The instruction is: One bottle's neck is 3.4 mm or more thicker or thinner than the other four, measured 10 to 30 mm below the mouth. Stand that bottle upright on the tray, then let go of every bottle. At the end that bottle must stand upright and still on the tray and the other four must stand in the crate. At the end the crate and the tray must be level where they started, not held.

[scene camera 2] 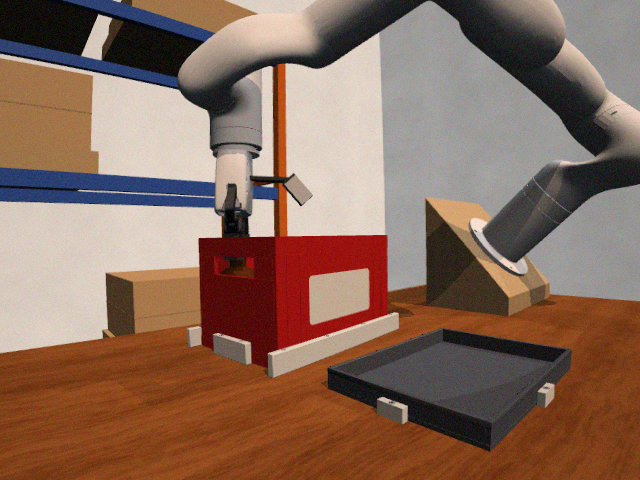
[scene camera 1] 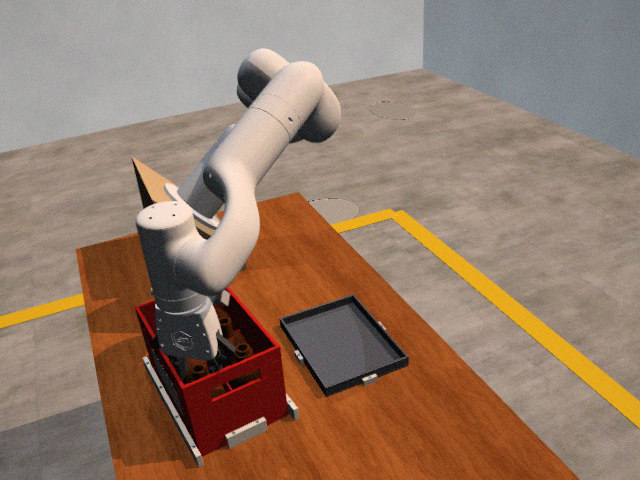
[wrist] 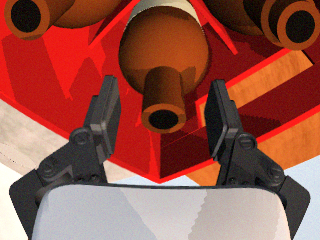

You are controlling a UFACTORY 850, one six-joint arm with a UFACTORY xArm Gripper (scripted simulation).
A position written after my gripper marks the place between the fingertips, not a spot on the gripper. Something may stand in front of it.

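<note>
My gripper [scene camera 1: 200,377] is there to see, a red crate appears with it in scene camera 1 [scene camera 1: 207,420], and a dark grey tray is visible in scene camera 1 [scene camera 1: 342,341]. My gripper is also in scene camera 2 [scene camera 2: 237,258], which gives me the red crate [scene camera 2: 304,287] and the dark grey tray [scene camera 2: 478,374] too. As for my gripper in the wrist view [wrist: 163,93], I can see it there, and I find the red crate in the wrist view [wrist: 56,75]. The dark grey tray is out of frame in the wrist view.
</note>
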